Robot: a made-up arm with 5 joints.
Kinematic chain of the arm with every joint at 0, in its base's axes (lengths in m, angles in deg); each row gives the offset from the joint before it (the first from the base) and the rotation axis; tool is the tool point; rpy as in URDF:
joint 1: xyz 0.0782 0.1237 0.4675 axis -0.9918 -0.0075 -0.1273
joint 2: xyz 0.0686 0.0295 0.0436 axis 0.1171 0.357 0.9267
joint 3: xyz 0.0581 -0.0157 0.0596 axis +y
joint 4: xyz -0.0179 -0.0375 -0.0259 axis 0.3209 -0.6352 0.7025
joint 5: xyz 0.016 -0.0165 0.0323 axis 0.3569 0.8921 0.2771
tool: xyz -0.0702 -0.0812 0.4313 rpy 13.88 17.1 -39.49
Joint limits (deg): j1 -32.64..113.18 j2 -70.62..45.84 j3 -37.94..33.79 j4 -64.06..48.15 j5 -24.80..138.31
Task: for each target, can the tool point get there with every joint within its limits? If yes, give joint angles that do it. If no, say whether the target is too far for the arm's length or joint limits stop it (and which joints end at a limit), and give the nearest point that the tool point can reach.
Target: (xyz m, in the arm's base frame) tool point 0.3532 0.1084 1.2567
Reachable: no: too far | nearest point 0.2922 0.1130 1.0273 | short by 0.237 m
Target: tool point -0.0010 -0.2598 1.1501
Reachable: no: too far | nearest point 0.0368 -0.1542 0.9645 | short by 0.217 m
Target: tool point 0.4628 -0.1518 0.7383
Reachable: yes | joints 10.95 -42.67 0.66 20.90 111.62
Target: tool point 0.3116 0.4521 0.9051
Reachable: yes | joints 66.28 -4.69 -18.49 -11.65 44.07
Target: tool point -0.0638 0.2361 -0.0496
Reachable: no: joint limits stop it (at a limit: joint 1, joint 2, joint 5) | nearest point -0.0407 0.2366 0.0254 | short by 0.078 m
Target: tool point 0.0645 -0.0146 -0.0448
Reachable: no: joint limits stop it (at a limit: joint 1, joint 5) | nearest point 0.0832 -0.0095 0.0980 | short by 0.144 m
